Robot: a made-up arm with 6 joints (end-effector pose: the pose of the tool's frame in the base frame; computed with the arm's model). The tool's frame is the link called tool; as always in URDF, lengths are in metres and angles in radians.
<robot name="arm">
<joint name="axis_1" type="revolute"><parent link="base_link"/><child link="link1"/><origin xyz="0 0 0.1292" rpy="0 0 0"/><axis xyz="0 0 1"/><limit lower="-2.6" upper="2.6" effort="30" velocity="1.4"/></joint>
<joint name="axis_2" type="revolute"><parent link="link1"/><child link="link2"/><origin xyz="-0.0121 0.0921 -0.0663" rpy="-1.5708 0 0"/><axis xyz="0 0 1"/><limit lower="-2.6" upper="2.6" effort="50" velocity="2.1"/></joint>
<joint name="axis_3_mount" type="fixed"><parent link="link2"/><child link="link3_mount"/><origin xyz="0.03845 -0.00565 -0.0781" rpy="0 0 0"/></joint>
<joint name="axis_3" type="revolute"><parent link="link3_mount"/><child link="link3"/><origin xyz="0.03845 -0.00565 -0.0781" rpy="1.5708 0 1.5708"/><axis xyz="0 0 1"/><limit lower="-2.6" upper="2.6" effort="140" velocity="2.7"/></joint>
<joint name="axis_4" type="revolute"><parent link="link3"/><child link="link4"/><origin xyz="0.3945 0.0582 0.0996" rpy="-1.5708 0 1.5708"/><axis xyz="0 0 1"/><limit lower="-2.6" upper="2.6" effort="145" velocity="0.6"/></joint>
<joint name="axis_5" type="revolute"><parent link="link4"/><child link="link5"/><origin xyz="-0.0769 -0.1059 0.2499" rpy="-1.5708 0 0"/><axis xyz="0 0 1"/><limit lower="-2.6" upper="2.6" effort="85" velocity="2.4"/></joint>
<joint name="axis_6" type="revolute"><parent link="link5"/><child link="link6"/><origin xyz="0.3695 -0.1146 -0.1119" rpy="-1.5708 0 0"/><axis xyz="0 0 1"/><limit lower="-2.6" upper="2.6" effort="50" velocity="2.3"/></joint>
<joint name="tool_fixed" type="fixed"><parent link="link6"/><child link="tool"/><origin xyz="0.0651 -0.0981 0.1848" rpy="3.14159 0 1.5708"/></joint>
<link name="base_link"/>
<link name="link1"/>
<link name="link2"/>
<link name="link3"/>
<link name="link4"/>
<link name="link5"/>
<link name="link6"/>
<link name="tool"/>
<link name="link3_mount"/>
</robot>
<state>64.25 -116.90 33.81 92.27 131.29 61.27</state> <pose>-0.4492 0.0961 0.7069 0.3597 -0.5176 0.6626 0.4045</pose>
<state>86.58 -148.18 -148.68 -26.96 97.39 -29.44</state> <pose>0.1649 -0.4536 -0.2948 0.5854 -0.2494 0.4132 -0.6514</pose>
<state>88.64 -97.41 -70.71 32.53 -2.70 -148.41</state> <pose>0.1439 0.3389 0.4118 0.0867 0.6963 0.1620 -0.6938</pose>
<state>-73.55 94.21 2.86 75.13 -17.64 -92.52</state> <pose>0.1614 0.1719 0.0476 0.4162 0.6856 -0.4592 0.3820</pose>
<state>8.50 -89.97 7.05 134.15 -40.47 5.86</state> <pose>-0.0835 -0.1531 -0.0689 0.4223 -0.5005 -0.1283 0.7448</pose>
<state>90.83 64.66 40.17 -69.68 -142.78 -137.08</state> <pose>0.3020 -0.0838 -0.0162 0.5872 0.3095 -0.5541 0.5023</pose>
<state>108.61 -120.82 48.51 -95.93 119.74 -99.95</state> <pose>-0.2148 0.2219 0.1115 0.1402 -0.1179 -0.1178 0.9760</pose>
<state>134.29 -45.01 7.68 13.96 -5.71 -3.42</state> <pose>-0.4189 -0.1251 0.1349 0.1822 0.3701 -0.1027 0.9051</pose>
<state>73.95 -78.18 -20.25 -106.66 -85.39 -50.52</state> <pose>-0.0042 -0.1803 0.2660 0.1478 0.7087 -0.6837 -0.0917</pose>
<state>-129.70 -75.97 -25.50 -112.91 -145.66 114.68</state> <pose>0.1182 0.2521 -0.1921 0.3633 0.3057 -0.8720 0.1189</pose>
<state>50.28 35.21 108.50 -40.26 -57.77 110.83</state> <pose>0.4634 0.1675 -0.2811 0.2377 0.0417 -0.8123 0.5309</pose>
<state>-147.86 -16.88 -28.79 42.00 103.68 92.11</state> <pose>-0.7275 -0.1139 -0.2778 0.0349 0.9106 -0.1753 0.3726</pose>
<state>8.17 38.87 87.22 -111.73 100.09 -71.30</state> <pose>-0.1007 0.3506 0.1016 0.1478 0.4693 0.8437 0.2148</pose>
